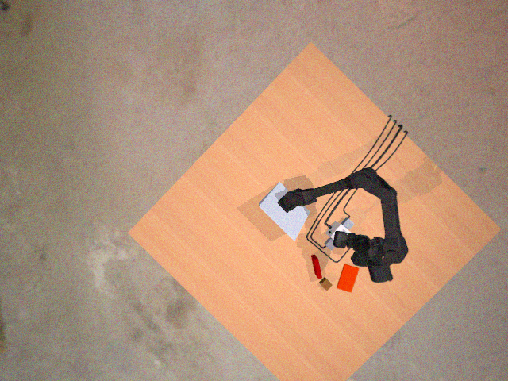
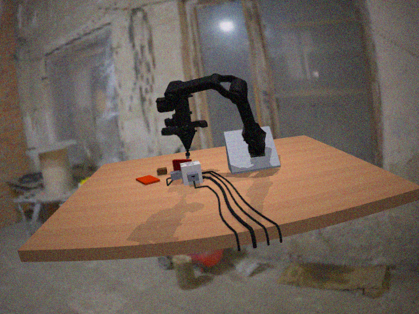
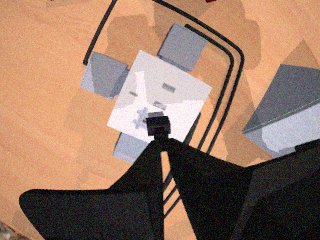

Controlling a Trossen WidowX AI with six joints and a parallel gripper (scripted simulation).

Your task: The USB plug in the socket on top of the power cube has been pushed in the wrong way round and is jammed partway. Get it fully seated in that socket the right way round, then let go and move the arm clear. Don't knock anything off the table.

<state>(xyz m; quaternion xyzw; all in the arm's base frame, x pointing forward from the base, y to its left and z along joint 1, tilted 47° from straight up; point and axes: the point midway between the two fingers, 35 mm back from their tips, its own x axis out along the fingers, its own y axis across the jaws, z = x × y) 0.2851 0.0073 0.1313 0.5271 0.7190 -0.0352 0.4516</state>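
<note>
Now: gripper tip 20 mm above the dark USB plug. The rest, counted from my gripper tip: small brown cube (150 mm ahead, 220 mm to the right, 120 mm below); then flat orange plate (200 mm ahead, 120 mm to the right, 130 mm below); then red block (50 mm ahead, 200 mm to the right, 100 mm below).
</note>
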